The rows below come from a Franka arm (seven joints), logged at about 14 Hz.
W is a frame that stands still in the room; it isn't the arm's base.
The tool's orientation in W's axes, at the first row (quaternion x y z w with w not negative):
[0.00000 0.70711 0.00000 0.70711]
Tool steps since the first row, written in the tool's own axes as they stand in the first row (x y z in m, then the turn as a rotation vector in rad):
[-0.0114 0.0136 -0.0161 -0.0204 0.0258 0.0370]
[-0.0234 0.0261 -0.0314 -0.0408 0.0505 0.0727]
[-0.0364 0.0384 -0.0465 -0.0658 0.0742 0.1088]
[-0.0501 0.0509 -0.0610 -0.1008 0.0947 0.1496]
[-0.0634 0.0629 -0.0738 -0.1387 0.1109 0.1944]
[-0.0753 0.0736 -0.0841 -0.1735 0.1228 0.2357]
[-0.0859 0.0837 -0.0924 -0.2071 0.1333 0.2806]
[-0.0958 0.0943 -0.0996 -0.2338 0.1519 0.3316]
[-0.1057 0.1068 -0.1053 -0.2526 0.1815 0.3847]
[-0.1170 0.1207 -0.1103 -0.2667 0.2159 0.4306]
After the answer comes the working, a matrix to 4 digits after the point.
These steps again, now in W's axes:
[-0.0161 0.0136 0.0114 0.0370 0.0258 0.0204]
[-0.0314 0.0261 0.0234 0.0727 0.0505 0.0408]
[-0.0465 0.0384 0.0364 0.1088 0.0742 0.0658]
[-0.0610 0.0509 0.0501 0.1496 0.0947 0.1008]
[-0.0738 0.0629 0.0634 0.1944 0.1109 0.1387]
[-0.0841 0.0736 0.0753 0.2357 0.1228 0.1735]
[-0.0924 0.0837 0.0859 0.2806 0.1333 0.2071]
[-0.0996 0.0943 0.0958 0.3316 0.1519 0.2338]
[-0.1053 0.1068 0.1057 0.3847 0.1815 0.2526]
[-0.1103 0.1207 0.1170 0.4306 0.2159 0.2667]

The tool's axes in the first row as the columns of a matrix, in W's axes (rounded; the answer above uses it unrounded):
[0.0000 0.0000 1.0000]
[0.0000 1.0000 0.0000]
[-1.0000 0.0000 0.0000]

